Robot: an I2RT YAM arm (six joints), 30 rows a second.
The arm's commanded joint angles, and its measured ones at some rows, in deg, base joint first. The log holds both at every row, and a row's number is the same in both.
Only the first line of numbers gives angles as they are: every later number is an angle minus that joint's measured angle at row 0.
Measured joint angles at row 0:
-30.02 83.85 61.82 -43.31 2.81 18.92
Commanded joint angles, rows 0 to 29:
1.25 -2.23 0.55 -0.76 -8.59 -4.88
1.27 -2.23 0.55 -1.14 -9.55 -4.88
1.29 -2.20 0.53 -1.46 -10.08 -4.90
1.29 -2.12 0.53 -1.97 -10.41 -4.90
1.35 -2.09 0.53 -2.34 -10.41 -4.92
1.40 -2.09 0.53 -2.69 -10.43 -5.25
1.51 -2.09 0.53 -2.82 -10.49 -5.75
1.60 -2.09 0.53 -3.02 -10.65 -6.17
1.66 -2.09 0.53 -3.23 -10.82 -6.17
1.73 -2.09 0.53 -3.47 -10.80 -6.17
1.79 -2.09 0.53 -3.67 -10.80 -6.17
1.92 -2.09 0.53 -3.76 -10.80 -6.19
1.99 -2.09 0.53 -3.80 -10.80 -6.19
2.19 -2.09 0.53 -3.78 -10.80 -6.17
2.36 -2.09 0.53 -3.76 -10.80 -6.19
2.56 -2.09 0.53 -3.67 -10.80 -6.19
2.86 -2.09 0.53 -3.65 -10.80 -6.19
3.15 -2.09 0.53 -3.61 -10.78 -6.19
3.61 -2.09 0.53 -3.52 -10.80 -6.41
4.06 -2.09 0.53 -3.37 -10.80 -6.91
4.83 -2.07 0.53 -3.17 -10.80 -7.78
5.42 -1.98 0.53 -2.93 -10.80 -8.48
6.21 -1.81 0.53 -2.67 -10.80 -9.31
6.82 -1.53 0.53 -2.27 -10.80 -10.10
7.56 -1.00 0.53 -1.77 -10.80 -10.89
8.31 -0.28 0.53 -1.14 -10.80 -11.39
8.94 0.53 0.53 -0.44 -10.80 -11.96
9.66 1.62 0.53 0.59 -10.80 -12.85
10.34 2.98 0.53 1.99 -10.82 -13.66
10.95 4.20 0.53 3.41 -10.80 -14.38
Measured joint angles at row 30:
8.87 0.70 0.11 1.46 -10.80 -10.41
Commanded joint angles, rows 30 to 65:
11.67 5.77 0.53 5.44 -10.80 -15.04
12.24 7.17 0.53 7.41 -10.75 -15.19
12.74 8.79 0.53 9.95 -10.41 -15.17
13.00 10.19 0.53 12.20 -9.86 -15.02
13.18 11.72 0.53 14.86 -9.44 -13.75
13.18 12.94 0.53 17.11 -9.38 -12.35
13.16 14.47 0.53 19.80 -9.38 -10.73
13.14 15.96 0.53 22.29 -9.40 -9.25
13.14 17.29 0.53 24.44 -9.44 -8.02
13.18 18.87 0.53 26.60 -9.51 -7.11
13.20 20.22 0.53 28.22 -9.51 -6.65
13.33 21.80 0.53 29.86 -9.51 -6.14
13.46 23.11 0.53 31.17 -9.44 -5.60
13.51 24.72 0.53 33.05 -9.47 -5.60
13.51 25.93 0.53 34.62 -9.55 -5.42
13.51 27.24 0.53 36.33 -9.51 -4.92
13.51 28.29 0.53 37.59 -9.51 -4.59
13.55 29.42 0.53 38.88 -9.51 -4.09
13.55 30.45 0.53 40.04 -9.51 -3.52
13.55 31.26 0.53 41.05 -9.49 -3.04
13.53 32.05 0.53 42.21 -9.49 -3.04
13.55 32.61 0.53 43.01 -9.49 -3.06
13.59 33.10 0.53 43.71 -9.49 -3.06
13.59 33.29 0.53 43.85 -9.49 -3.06
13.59 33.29 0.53 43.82 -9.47 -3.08
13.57 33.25 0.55 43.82 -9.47 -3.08
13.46 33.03 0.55 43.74 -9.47 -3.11
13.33 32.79 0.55 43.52 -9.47 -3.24
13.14 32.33 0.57 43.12 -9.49 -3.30
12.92 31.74 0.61 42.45 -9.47 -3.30
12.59 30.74 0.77 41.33 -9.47 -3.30
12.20 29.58 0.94 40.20 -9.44 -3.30
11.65 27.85 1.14 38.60 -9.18 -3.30
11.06 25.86 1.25 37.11 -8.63 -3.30
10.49 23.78 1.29 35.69 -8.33 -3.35
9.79 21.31 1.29 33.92 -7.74 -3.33
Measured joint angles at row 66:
11.82 27.98 0.99 35.56 -9.14 -3.96
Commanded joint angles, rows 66 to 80:
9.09 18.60 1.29 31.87 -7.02 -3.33
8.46 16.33 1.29 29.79 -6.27 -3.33
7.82 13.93 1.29 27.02 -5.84 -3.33
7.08 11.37 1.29 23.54 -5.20 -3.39
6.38 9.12 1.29 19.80 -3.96 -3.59
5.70 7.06 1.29 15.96 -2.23 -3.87
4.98 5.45 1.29 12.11 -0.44 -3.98
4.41 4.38 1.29 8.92 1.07 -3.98
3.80 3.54 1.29 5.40 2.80 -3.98
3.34 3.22 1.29 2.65 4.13 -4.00
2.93 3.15 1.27 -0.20 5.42 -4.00
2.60 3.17 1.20 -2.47 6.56 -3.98
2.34 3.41 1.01 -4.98 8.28 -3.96
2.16 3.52 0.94 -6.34 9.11 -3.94
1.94 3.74 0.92 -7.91 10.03 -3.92
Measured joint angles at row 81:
2.78 3.02 1.31 -5.88 3.52 -4.00
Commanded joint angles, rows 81 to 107:
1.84 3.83 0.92 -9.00 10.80 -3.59
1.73 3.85 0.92 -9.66 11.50 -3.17
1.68 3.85 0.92 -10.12 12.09 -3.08
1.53 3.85 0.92 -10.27 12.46 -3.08
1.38 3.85 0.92 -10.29 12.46 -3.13
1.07 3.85 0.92 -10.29 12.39 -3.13
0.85 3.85 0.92 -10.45 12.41 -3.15
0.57 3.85 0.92 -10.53 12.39 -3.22
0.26 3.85 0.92 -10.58 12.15 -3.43
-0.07 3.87 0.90 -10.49 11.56 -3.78
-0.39 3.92 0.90 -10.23 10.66 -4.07
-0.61 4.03 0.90 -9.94 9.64 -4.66
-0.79 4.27 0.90 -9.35 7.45 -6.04
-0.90 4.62 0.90 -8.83 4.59 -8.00
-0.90 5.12 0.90 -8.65 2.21 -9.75
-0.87 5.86 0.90 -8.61 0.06 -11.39
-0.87 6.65 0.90 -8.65 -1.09 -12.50
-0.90 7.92 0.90 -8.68 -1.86 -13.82
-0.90 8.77 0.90 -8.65 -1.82 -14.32
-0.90 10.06 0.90 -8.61 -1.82 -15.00
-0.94 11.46 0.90 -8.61 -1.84 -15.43
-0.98 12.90 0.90 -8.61 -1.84 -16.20
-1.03 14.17 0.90 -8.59 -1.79 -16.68
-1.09 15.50 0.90 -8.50 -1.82 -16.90
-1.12 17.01 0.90 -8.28 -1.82 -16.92
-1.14 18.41 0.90 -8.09 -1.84 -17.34
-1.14 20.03 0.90 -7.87 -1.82 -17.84
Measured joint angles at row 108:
-0.55 17.05 1.10 -8.09 -0.79 -14.97
